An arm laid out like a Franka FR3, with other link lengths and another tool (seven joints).
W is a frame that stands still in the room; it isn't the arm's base.
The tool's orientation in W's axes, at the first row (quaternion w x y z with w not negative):
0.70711 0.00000 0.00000 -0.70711
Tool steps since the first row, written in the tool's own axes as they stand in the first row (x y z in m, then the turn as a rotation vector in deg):
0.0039 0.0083 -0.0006 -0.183 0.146 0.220
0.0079 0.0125 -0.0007 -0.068 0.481 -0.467
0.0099 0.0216 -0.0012 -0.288 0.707 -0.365
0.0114 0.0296 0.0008 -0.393 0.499 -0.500
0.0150 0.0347 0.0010 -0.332 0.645 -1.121
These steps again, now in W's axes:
0.0083 -0.0039 -0.0006 0.146 0.183 0.220
0.0125 -0.0079 -0.0007 0.481 0.068 -0.467
0.0216 -0.0099 -0.0012 0.707 0.288 -0.365
0.0296 -0.0114 0.0008 0.499 0.393 -0.500
0.0347 -0.0150 0.0010 0.645 0.332 -1.121

